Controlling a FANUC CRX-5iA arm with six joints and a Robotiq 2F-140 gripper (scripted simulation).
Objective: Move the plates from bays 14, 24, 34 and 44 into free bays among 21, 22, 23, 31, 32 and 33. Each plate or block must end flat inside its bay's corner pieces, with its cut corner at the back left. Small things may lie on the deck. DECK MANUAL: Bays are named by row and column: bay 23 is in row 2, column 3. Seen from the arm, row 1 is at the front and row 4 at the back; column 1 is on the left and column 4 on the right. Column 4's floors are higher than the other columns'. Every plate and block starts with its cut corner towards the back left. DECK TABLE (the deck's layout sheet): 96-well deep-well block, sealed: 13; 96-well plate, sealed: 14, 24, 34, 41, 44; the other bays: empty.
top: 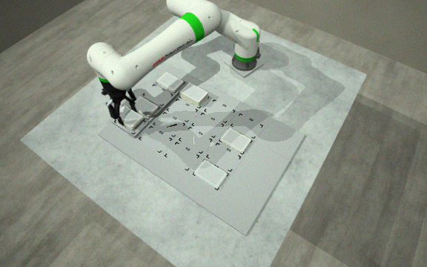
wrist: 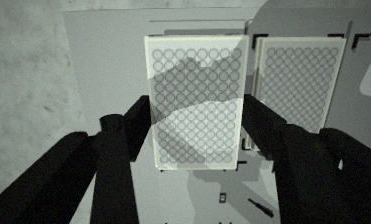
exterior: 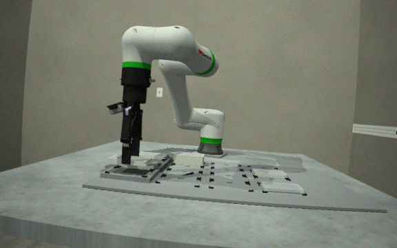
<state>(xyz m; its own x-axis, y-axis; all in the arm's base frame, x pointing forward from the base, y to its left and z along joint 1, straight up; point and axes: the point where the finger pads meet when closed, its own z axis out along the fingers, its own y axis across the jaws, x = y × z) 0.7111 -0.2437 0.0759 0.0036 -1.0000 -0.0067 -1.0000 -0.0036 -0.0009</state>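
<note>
Now: hand 18 cm to the right of the thin black stick, 11 cm past it and 7 cm above it. From my hand the other things lie so: sealed deep-well block (32 cm behind, 16 cm to the left, 6 cm below); then plate (49 cm to the left, 7 cm below); then white tip (33 cm to the left, 10 cm behind, 7 cm below).
</note>
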